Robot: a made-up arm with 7 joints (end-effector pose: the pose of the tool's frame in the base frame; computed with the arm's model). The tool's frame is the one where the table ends. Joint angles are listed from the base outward.
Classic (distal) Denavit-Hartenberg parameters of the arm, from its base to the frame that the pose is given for. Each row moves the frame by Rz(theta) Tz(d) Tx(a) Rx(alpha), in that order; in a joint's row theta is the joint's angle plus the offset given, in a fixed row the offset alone. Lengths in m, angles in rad.
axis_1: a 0  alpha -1.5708  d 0.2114  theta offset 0
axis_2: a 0  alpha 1.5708  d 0  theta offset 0
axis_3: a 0.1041  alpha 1.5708  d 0.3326  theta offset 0
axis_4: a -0.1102  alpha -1.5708  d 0  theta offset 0
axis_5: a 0  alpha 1.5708  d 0.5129  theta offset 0
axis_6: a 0.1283  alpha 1.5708  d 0  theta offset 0
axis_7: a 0  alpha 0  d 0  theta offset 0
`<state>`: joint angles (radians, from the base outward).
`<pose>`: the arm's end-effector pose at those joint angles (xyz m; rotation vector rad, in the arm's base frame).
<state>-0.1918 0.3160 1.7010 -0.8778 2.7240 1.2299 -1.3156</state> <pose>0.2772 0.4451 1.0470 0.9882 -0.3022 -0.0661</pose>
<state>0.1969 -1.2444 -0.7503 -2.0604 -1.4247 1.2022 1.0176</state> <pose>0.1377 -0.5010 0.7150 1.5981 -2.0630 0.3117</pose>
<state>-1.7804 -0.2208 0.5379 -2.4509 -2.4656 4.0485 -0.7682</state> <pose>0.1808 -0.3489 0.3268 1.2240 2.4911 0.3101</pose>
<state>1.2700 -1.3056 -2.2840 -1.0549 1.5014 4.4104 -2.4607</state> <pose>0.0563 -0.7249 0.1020 1.8486 -1.6843 -0.3214</pose>
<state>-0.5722 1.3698 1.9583 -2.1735 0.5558 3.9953 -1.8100</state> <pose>0.4599 0.3295 0.4239 -1.7198 -0.7548 -1.7179</pose>
